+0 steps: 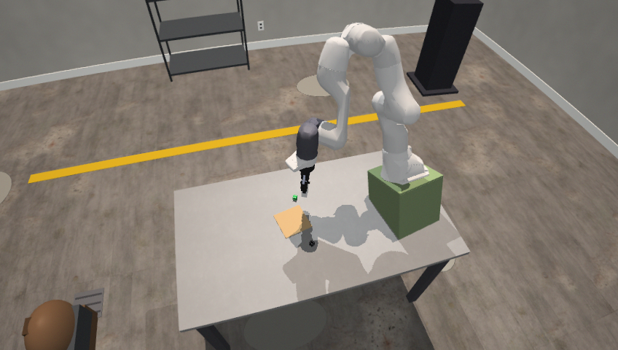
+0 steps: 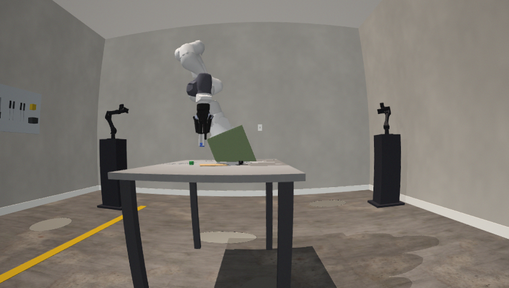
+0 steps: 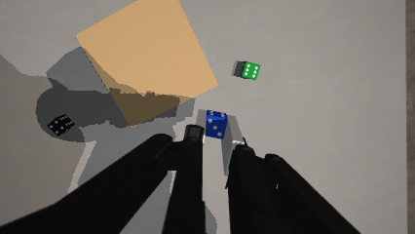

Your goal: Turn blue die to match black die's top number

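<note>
Now: the mat 130 mm below my hand, 70 mm to the left of it and 70 mm ahead of it. Also, from my hand: green die: 130 mm below, 60 mm to the right, 40 mm ahead; black die: 210 mm to the left, 130 mm below, 10 mm ahead; blue die: 30 mm below.
</note>
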